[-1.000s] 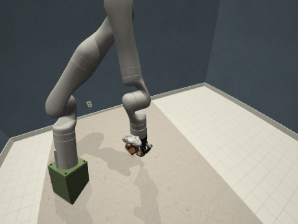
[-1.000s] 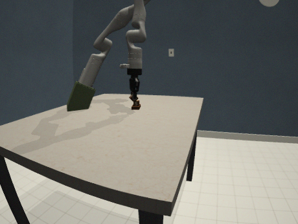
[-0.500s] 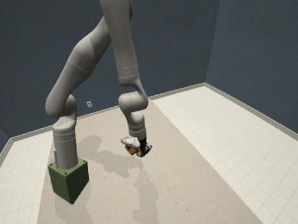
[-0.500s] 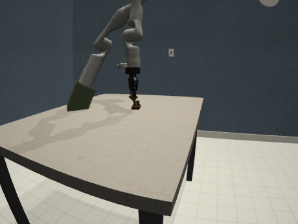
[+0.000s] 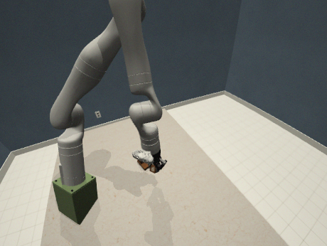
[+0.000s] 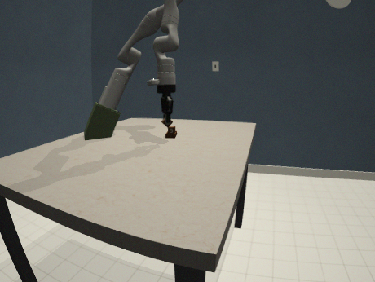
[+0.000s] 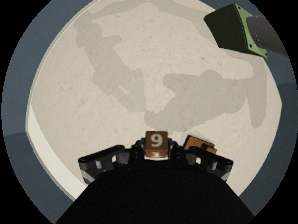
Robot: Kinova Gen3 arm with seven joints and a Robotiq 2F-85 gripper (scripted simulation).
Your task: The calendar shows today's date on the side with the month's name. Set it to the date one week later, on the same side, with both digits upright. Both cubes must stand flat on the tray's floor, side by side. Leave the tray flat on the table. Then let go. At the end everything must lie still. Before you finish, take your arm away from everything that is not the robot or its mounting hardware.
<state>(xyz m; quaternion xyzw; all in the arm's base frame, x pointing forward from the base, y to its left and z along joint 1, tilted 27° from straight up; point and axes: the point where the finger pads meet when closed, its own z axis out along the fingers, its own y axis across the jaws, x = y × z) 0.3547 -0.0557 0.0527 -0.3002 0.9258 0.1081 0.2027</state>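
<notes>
Right now my hand is 1 cm above the brown digit cube. Round my hand: brown calendar tray (11 cm to the left, 9 cm below, 4 cm behind).
</notes>
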